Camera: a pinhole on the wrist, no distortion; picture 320 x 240 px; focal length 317.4 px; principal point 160.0 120.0 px. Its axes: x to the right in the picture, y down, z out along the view. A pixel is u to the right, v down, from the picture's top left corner.
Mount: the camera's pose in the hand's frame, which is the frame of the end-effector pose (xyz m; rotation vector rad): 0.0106 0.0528 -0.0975 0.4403 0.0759 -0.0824
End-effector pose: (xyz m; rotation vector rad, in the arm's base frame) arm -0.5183 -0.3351 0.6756 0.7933 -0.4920 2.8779
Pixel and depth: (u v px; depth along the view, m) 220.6 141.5 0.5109
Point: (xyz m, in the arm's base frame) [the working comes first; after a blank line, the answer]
In the camera's frame: 0.0975 0.0346 0.5109

-0.4335 -0.3239 1.0856
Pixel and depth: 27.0 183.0 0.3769
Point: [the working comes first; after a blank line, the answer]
In the camera's frame: -0.1579 0.0748 0.3769

-0.2730 -0.4064 0.8569
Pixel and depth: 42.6 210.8 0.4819
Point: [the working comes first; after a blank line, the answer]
In the camera's frame: -0.1782 0.1379 0.4819

-0.2095 -0.4607 0.9488
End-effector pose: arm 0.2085 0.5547 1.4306 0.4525 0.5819 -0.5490
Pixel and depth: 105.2 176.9 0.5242
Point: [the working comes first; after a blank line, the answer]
In the camera's frame: -0.0905 0.0940 0.5242

0.2950 0.2784 1.7525
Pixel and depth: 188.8 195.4 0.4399
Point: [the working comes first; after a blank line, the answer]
In the camera's frame: 0.0399 0.1045 0.4399

0.3734 0.3077 1.6212
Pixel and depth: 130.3 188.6 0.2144
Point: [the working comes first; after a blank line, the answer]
In the camera's frame: -0.0201 0.0463 0.2144

0.2613 0.4919 1.5148
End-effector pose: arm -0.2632 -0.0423 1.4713 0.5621 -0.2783 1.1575
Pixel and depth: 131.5 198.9 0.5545
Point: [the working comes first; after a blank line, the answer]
In the camera's frame: -0.0498 0.1378 0.5545

-0.1730 -0.3117 1.8443
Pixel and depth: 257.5 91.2 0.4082
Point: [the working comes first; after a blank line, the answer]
In the camera's frame: 0.1254 -0.0370 0.4082

-0.0347 -0.1025 1.7036
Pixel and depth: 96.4 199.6 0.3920
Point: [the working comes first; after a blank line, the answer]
In the camera's frame: -0.0785 0.0983 0.3920

-0.2342 -0.2452 1.7007
